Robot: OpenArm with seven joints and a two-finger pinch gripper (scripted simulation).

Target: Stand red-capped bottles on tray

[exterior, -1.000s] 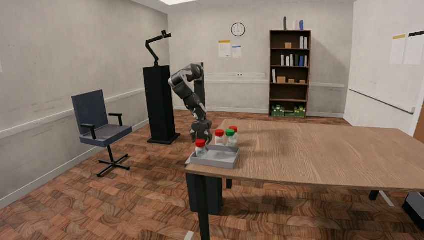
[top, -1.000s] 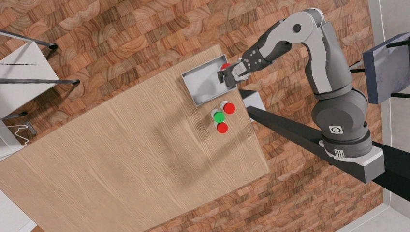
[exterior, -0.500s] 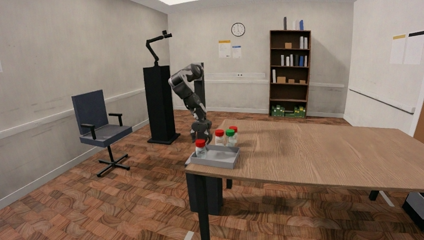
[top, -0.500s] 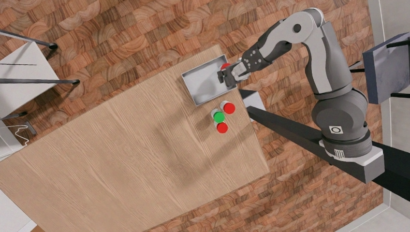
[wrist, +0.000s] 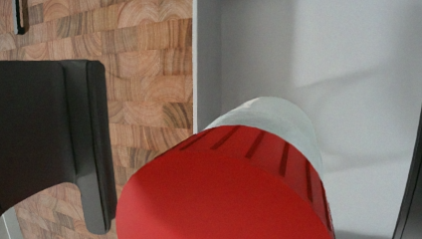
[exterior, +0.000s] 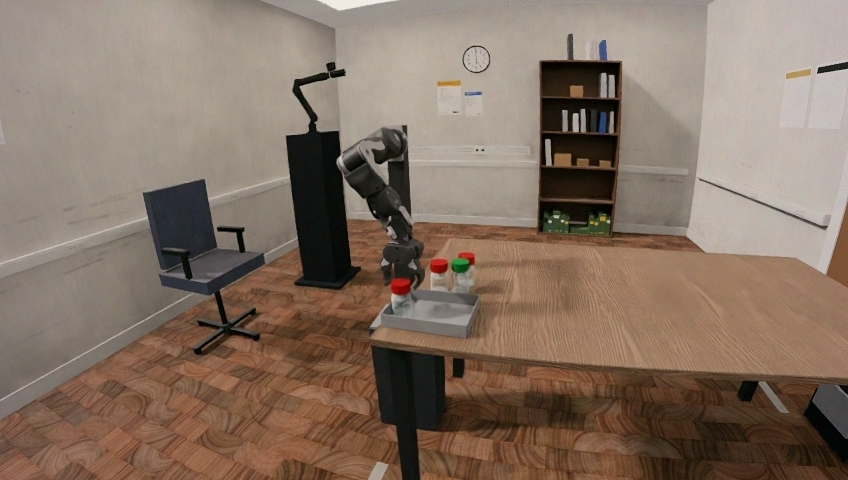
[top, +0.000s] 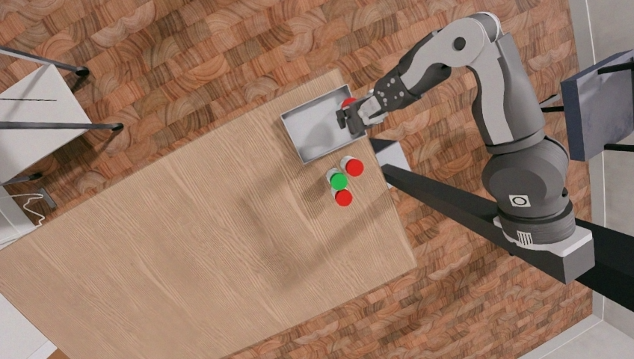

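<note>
My gripper is now 17 cm to the right of the green-capped bottle, 14 cm short of it and 5 cm above it. From my hand the other things lie so: grey tray (8 cm below, 8 cm ahead, 1 cm to the right).
</note>
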